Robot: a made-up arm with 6 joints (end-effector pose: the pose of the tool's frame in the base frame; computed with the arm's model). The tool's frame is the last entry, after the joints.
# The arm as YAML. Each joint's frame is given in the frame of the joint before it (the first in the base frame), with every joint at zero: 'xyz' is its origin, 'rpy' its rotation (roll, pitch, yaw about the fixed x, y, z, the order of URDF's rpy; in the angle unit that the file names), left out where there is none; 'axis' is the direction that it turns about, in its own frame. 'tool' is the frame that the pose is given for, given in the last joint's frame.
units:
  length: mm
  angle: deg
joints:
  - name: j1
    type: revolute
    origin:
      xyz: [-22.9, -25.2, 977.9]
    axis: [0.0, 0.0, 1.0]
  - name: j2
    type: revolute
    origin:
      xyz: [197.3, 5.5, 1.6]
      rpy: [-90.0, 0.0, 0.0]
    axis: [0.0, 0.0, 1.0]
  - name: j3
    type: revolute
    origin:
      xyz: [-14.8, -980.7, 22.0]
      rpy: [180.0, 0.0, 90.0]
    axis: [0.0, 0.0, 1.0]
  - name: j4
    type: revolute
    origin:
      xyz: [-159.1, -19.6, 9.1]
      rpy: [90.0, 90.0, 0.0]
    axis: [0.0, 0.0, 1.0]
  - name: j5
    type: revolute
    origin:
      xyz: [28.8, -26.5, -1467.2]
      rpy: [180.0, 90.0, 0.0]
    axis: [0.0, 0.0, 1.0]
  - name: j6
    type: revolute
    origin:
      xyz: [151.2, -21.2, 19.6]
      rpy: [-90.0, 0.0, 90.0]
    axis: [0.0, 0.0, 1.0]
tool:
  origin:
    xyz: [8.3, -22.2, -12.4]
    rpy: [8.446, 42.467, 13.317]
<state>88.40 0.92 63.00 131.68 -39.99 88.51</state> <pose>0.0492 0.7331 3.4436 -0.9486 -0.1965 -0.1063 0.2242</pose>
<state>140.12 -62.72 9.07 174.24 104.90 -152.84</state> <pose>0.1185 -0.1601 2.7750 0.0474 -0.2029 0.9761 0.0613</pose>
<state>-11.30 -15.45 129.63 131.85 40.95 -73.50</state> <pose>-1.4174 0.3542 2.7583 0.6977 0.7051 0.1261 0.0135</pose>
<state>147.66 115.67 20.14 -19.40 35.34 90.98</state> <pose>-1.0458 0.6286 -1.0322 0.2984 0.3349 -0.8460 0.2881</pose>
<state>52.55 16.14 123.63 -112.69 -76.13 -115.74</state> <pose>-0.2558 -0.0892 3.2347 0.4182 0.6468 0.5758 0.2743</pose>
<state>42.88 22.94 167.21 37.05 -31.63 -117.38</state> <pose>-0.5491 -0.5557 2.7412 -0.7946 0.5351 -0.2535 0.1344</pose>
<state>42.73 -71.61 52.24 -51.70 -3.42 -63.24</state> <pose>-1.3285 -1.1913 2.5329 -0.7860 0.3267 -0.4996 0.1609</pose>
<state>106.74 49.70 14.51 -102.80 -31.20 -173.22</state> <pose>-0.7878 2.1874 0.8894 0.0369 0.4857 -0.8681 0.0961</pose>
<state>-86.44 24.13 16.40 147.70 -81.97 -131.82</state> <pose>0.0313 -2.0613 1.9553 -0.7298 -0.2651 -0.5929 0.2136</pose>
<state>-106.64 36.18 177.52 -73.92 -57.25 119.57</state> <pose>0.2583 0.4411 2.6162 0.9883 -0.0697 -0.1332 0.0264</pose>
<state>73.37 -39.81 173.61 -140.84 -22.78 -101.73</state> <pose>-0.5526 -1.5773 0.6663 0.1141 -0.2406 -0.9416 0.2062</pose>
